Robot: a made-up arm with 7 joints. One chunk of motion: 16 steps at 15 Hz.
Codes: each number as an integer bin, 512 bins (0 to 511) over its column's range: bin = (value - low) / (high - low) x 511, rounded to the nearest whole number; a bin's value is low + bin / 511 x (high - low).
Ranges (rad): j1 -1.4..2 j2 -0.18..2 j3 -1.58..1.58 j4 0..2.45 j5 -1.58..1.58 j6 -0.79..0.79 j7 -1.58..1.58
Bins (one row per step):
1: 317 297 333 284 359 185 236
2: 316 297 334 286 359 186 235
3: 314 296 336 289 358 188 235
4: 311 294 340 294 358 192 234
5: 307 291 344 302 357 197 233
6: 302 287 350 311 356 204 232
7: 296 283 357 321 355 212 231
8: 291 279 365 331 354 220 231
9: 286 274 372 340 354 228 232
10: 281 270 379 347 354 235 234
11: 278 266 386 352 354 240 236
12: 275 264 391 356 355 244 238
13: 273 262 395 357 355 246 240
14: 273 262 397 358 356 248 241
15: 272 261 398 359 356 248 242
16: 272 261 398 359 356 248 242
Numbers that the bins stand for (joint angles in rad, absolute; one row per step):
1: 0.7092 1.0870 0.4793 1.3616 0.6400 -0.2180 -0.1206
2: 0.7025 1.0870 0.4854 1.3712 0.6400 -0.2149 -0.1268
3: 0.6892 1.0828 0.4978 1.3856 0.6339 -0.2087 -0.1268
4: 0.6693 1.0742 0.5225 1.4096 0.6339 -0.1963 -0.1330
5: 0.6427 1.0614 0.5473 1.4479 0.6277 -0.1809 -0.1391
6: 0.6094 1.0444 0.5844 1.4911 0.6215 -0.1592 -0.1453
7: 0.5695 1.0273 0.6277 1.5390 0.6153 -0.1345 -0.1515
8: 0.5362 1.0103 0.6771 1.5870 0.6091 -0.1098 -0.1515
9: 0.5029 0.9889 0.7204 1.6301 0.6091 -0.0850 -0.1453
10: 0.4697 0.9719 0.7637 1.6637 0.6091 -0.0634 -0.1330
11: 0.4497 0.9548 0.8070 1.6877 0.6091 -0.0479 -0.1206
12: 0.4297 0.9463 0.8379 1.7068 0.6153 -0.0356 -0.1082
13: 0.4164 0.9377 0.8627 1.7116 0.6153 -0.0294 -0.0959
14: 0.4164 0.9377 0.8750 1.7164 0.6215 -0.0232 -0.0897
15: 0.4098 0.9335 0.8812 1.7212 0.6215 -0.0232 -0.0835
16: 0.4098 0.9335 0.8812 1.7212 0.6215 -0.0232 -0.0835

